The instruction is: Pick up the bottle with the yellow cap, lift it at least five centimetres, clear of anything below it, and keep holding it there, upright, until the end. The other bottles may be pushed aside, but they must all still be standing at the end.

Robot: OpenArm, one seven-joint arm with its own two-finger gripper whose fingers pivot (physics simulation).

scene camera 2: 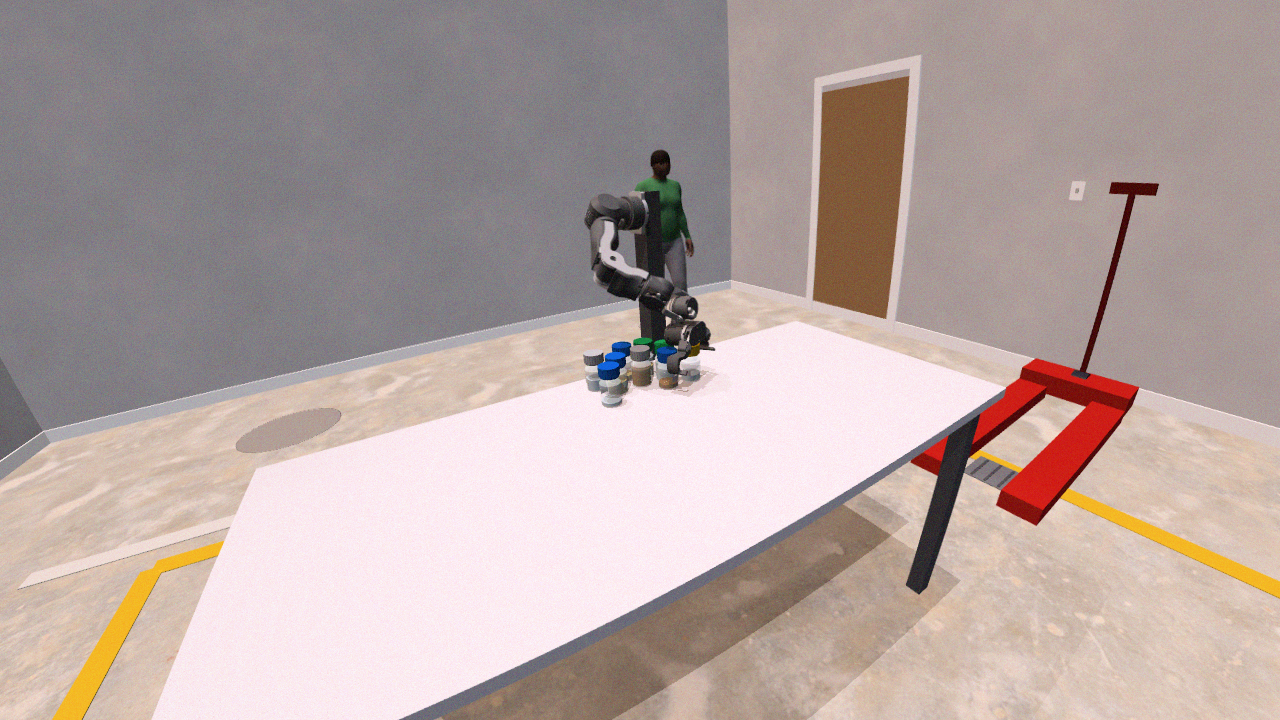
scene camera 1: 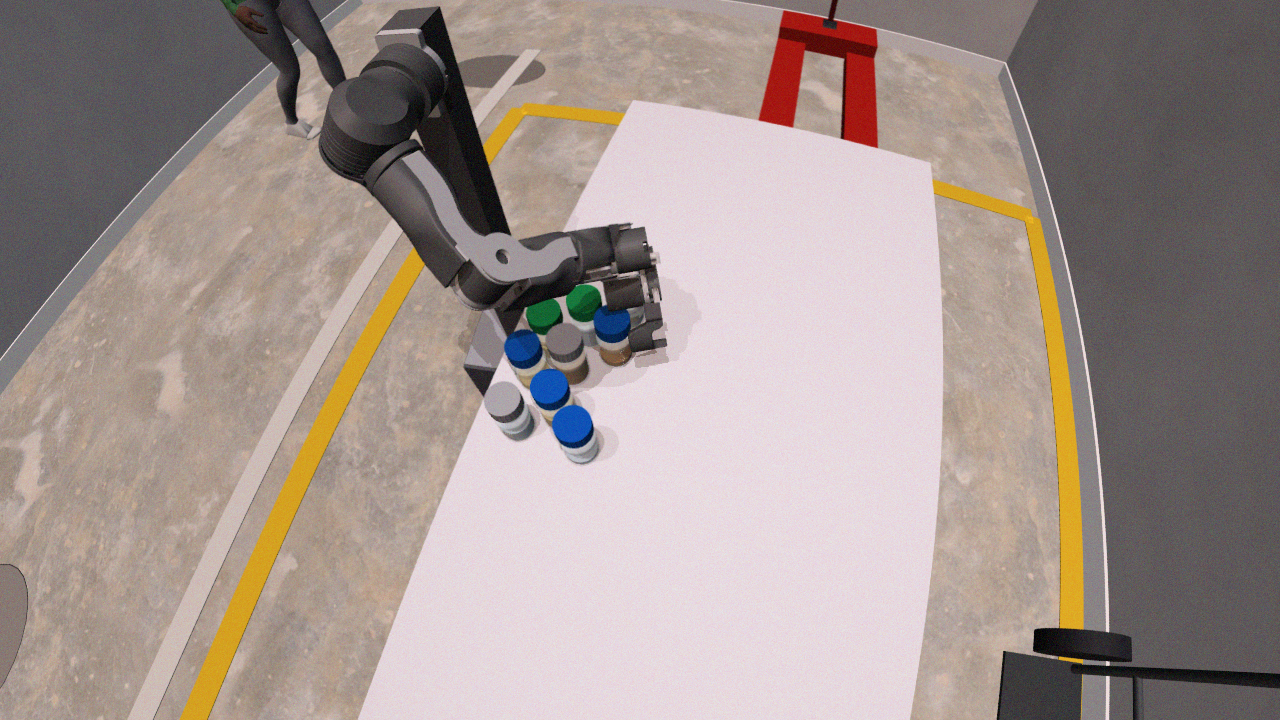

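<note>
The bottle with the yellow cap (scene camera 2: 693, 350) stands upright on the white table (scene camera 1: 760, 447) (scene camera 2: 537, 501) at the right end of the bottle group in scene camera 2. Its cap is hidden under the gripper in scene camera 1, where a sliver of its clear side shows. My gripper (scene camera 1: 657, 311) (scene camera 2: 693, 355) is open and low, with its fingers around the upper part of this bottle. One finger is close beside the blue-capped bottle with brown contents (scene camera 1: 614, 335) (scene camera 2: 666, 368); whether they touch cannot be told.
Other bottles stand upright close by: green-capped ones (scene camera 1: 583, 302) (scene camera 1: 544, 315), grey-capped ones (scene camera 1: 565, 347) (scene camera 1: 507, 407) and blue-capped ones (scene camera 1: 523, 351) (scene camera 1: 550, 391) (scene camera 1: 573, 429). A red pallet jack (scene camera 1: 783, 80) (scene camera 2: 1065, 447) is on the floor beyond the table.
</note>
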